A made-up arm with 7 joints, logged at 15 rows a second.
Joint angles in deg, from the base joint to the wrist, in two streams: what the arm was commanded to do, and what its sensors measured. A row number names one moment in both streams.
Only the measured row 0 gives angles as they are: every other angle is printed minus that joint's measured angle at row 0.
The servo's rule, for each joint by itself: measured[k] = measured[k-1] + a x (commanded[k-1-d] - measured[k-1]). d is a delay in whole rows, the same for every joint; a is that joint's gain. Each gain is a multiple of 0.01, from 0.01 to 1. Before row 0 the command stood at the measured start. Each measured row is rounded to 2 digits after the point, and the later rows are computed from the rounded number. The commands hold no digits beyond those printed.
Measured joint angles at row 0: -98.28, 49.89, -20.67, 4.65, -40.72, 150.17, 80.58
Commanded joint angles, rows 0 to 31: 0.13, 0.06, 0.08, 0.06, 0.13, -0.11, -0.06; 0.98, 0.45, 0.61, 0.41, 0.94, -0.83, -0.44; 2.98, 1.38, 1.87, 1.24, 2.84, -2.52, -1.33; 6.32, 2.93, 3.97, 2.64, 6.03, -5.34, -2.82; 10.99, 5.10, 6.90, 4.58, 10.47, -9.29, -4.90; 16.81, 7.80, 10.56, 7.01, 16.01, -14.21, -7.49; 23.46, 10.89, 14.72, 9.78, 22.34, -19.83, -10.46; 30.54, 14.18, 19.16, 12.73, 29.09, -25.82, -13.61; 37.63, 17.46, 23.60, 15.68, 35.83, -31.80, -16.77; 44.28, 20.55, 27.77, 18.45, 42.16, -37.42, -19.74; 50.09, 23.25, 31.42, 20.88, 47.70, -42.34, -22.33; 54.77, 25.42, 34.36, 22.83, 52.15, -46.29, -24.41; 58.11, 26.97, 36.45, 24.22, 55.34, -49.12, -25.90; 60.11, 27.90, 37.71, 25.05, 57.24, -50.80, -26.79; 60.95, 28.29, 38.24, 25.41, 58.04, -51.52, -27.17; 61.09, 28.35, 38.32, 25.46, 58.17, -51.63, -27.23; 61.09, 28.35, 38.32, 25.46, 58.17, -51.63, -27.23; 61.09, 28.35, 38.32, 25.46, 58.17, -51.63, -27.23; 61.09, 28.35, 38.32, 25.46, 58.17, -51.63, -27.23; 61.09, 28.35, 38.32, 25.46, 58.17, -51.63, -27.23; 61.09, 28.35, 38.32, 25.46, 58.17, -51.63, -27.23; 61.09, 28.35, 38.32, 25.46, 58.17, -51.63, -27.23; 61.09, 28.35, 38.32, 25.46, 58.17, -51.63, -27.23; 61.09, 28.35, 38.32, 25.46, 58.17, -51.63, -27.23; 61.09, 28.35, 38.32, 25.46, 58.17, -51.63, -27.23; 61.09, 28.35, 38.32, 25.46, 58.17, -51.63, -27.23; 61.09, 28.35, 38.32, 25.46, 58.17, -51.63, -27.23; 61.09, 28.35, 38.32, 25.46, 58.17, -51.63, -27.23; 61.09, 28.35, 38.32, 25.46, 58.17, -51.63, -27.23; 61.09, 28.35, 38.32, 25.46, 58.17, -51.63, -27.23; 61.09, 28.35, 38.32, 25.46, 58.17, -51.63, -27.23; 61.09, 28.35, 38.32, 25.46, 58.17, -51.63, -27.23
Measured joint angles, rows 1 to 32: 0.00, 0.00, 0.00, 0.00, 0.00, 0.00, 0.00; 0.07, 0.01, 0.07, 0.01, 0.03, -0.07, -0.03; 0.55, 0.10, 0.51, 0.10, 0.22, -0.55, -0.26; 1.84, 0.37, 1.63, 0.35, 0.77, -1.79, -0.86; 4.21, 0.91, 3.55, 0.85, 1.87, -4.03, -1.96; 7.80, 1.79, 6.30, 1.67, 3.68, -7.34, -3.61; 12.58, 3.05, 9.79, 2.84, 6.27, -11.67, -5.78; 18.35, 4.70, 13.83, 4.37, 9.64, -16.81, -8.40; 24.81, 6.69, 18.20, 6.21, 13.72, -22.49, -11.32; 31.60, 8.95, 22.63, 8.29, 18.36, -28.36, -14.37; 38.32, 11.39, 26.84, 10.53, 23.36, -34.07, -17.38; 44.56, 13.88, 30.60, 12.81, 28.47, -39.28, -20.15; 49.97, 16.30, 33.68, 15.01, 33.44, -43.70, -22.54; 54.28, 18.54, 35.95, 17.04, 38.04, -47.11, -24.42; 57.37, 20.51, 37.39, 18.80, 42.07, -49.43, -25.75; 59.27, 22.14, 38.09, 20.25, 45.42, -50.75, -26.55; 60.23, 23.44, 38.28, 21.40, 48.10, -51.30, -26.93; 60.69, 24.47, 38.31, 22.29, 50.21, -51.51, -27.10; 60.90, 25.28, 38.32, 22.99, 51.88, -51.59, -27.17; 61.00, 25.92, 38.32, 23.53, 53.20, -51.62, -27.20; 61.05, 26.43, 38.32, 23.95, 54.24, -51.63, -27.22; 61.07, 26.83, 38.32, 24.28, 55.07, -51.63, -27.23; 61.08, 27.15, 38.32, 24.54, 55.72, -51.63, -27.23; 61.09, 27.40, 38.32, 24.74, 56.23, -51.63, -27.23; 61.09, 27.60, 38.32, 24.90, 56.64, -51.63, -27.23; 61.09, 27.76, 38.32, 25.02, 56.96, -51.63, -27.23; 61.09, 27.88, 38.32, 25.12, 57.21, -51.63, -27.23; 61.09, 27.98, 38.32, 25.19, 57.41, -51.63, -27.23; 61.09, 28.06, 38.32, 25.25, 57.57, -51.63, -27.23; 61.09, 28.12, 38.32, 25.30, 57.70, -51.63, -27.23; 61.09, 28.17, 38.32, 25.34, 57.80, -51.63, -27.23; 61.09, 28.21, 38.32, 25.37, 57.88, -51.63, -27.23
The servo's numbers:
d 1
a 0.53 0.21 0.82 0.22 0.21 0.63 0.56

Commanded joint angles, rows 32 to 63: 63.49, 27.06, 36.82, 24.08, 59.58, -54.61, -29.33; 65.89, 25.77, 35.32, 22.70, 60.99, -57.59, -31.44; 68.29, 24.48, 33.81, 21.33, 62.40, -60.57, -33.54; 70.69, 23.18, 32.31, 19.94, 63.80, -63.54, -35.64; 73.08, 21.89, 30.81, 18.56, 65.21, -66.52, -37.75; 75.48, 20.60, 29.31, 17.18, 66.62, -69.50, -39.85; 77.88, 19.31, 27.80, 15.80, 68.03, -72.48, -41.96; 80.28, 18.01, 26.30, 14.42, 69.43, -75.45, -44.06; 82.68, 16.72, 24.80, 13.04, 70.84, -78.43, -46.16; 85.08, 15.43, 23.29, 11.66, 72.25, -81.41, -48.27; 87.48, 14.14, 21.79, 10.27, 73.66, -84.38, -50.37; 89.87, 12.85, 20.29, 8.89, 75.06, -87.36, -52.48; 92.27, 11.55, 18.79, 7.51, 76.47, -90.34, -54.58; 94.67, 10.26, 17.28, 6.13, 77.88, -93.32, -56.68; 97.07, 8.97, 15.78, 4.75, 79.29, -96.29, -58.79; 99.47, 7.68, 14.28, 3.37, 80.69, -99.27, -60.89; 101.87, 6.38, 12.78, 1.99, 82.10, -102.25, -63.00; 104.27, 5.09, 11.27, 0.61, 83.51, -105.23, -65.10; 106.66, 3.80, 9.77, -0.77, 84.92, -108.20, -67.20; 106.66, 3.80, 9.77, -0.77, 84.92, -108.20, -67.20; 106.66, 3.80, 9.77, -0.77, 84.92, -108.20, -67.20; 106.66, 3.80, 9.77, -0.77, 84.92, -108.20, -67.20; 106.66, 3.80, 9.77, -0.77, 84.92, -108.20, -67.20; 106.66, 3.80, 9.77, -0.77, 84.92, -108.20, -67.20; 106.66, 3.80, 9.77, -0.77, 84.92, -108.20, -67.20; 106.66, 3.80, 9.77, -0.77, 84.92, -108.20, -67.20; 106.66, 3.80, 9.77, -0.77, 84.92, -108.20, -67.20; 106.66, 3.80, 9.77, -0.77, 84.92, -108.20, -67.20; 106.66, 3.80, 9.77, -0.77, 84.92, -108.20, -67.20; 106.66, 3.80, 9.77, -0.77, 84.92, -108.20, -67.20; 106.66, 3.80, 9.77, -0.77, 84.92, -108.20, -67.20; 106.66, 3.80, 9.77, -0.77, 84.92, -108.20, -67.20
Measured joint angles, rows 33 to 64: 61.09, 28.24, 38.32, 25.39, 57.94, -51.63, -27.23; 62.36, 27.99, 37.09, 25.10, 58.28, -53.51, -28.41; 64.23, 27.52, 35.64, 24.57, 58.85, -56.08, -30.11; 66.38, 26.88, 34.14, 23.86, 59.60, -58.91, -32.03; 68.66, 26.10, 32.64, 23.00, 60.48, -61.83, -34.05; 71.00, 25.22, 31.14, 22.02, 61.47, -64.78, -36.12; 73.37, 24.25, 29.64, 20.96, 62.55, -67.75, -38.21; 75.76, 23.21, 28.13, 19.82, 63.70, -70.73, -40.31; 78.16, 22.12, 26.63, 18.63, 64.90, -73.70, -42.41; 80.56, 20.99, 25.13, 17.40, 66.15, -76.68, -44.51; 82.96, 19.82, 23.62, 16.14, 67.43, -79.66, -46.62; 85.36, 18.63, 22.12, 14.85, 68.74, -82.63, -48.72; 87.75, 17.42, 20.62, 13.54, 70.07, -85.61, -50.83; 90.15, 16.19, 19.12, 12.21, 71.41, -88.59, -52.93; 92.55, 14.94, 17.61, 10.87, 72.77, -91.57, -55.03; 94.95, 13.69, 16.11, 9.52, 74.14, -94.54, -57.14; 97.35, 12.43, 14.61, 8.17, 75.52, -97.52, -59.24; 99.75, 11.16, 13.11, 6.81, 76.90, -100.50, -61.35; 102.15, 9.89, 11.60, 5.45, 78.29, -103.48, -63.45; 104.54, 8.61, 10.10, 4.08, 79.68, -106.45, -65.55; 105.66, 7.60, 9.83, 3.01, 80.78, -107.55, -66.47; 106.19, 6.80, 9.78, 2.18, 81.65, -107.96, -66.88; 106.44, 6.17, 9.77, 1.53, 82.34, -108.11, -67.06; 106.56, 5.67, 9.77, 1.02, 82.88, -108.17, -67.14; 106.61, 5.28, 9.77, 0.63, 83.31, -108.19, -67.17; 106.64, 4.97, 9.77, 0.32, 83.65, -108.20, -67.19; 106.65, 4.72, 9.77, 0.08, 83.92, -108.20, -67.20; 106.66, 4.53, 9.77, -0.11, 84.13, -108.20, -67.20; 106.66, 4.38, 9.77, -0.26, 84.30, -108.20, -67.20; 106.66, 4.26, 9.77, -0.37, 84.43, -108.20, -67.20; 106.66, 4.16, 9.77, -0.46, 84.53, -108.20, -67.20; 106.66, 4.08, 9.77, -0.53, 84.61, -108.20, -67.20
